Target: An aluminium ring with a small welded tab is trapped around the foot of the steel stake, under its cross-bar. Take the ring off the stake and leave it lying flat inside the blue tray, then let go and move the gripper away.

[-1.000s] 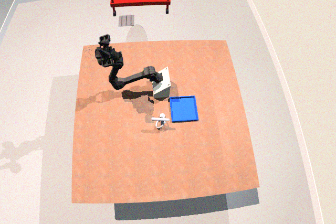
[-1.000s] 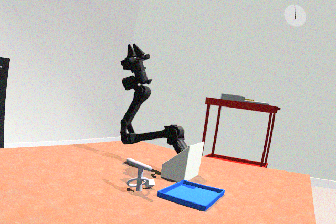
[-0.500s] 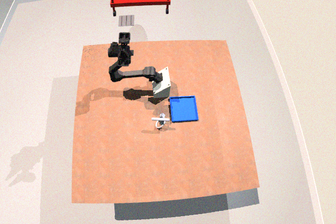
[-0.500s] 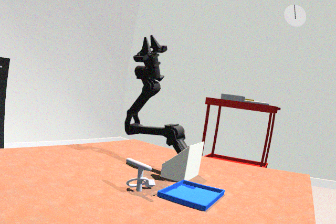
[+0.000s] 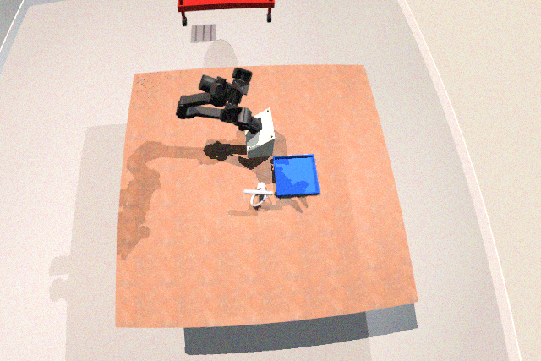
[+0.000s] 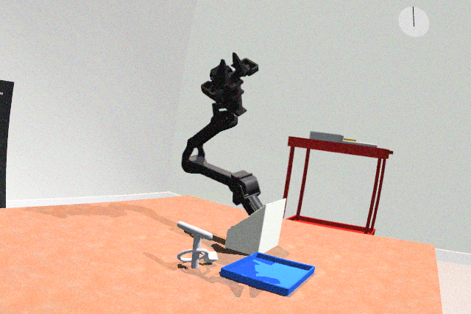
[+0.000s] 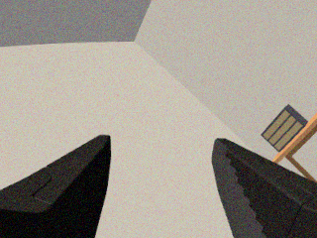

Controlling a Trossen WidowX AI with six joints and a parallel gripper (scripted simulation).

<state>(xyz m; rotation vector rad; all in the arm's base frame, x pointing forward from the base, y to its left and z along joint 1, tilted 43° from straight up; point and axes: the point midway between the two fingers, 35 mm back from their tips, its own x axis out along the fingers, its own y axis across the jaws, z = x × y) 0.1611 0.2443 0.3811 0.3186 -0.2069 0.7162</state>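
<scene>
My gripper tip is 12 cm short of the ring, 5 cm to the right of it and 55 cm above it. The rest, counted from my gripper tip: blue tray: 3 cm ahead, 23 cm to the left, 57 cm below.
</scene>
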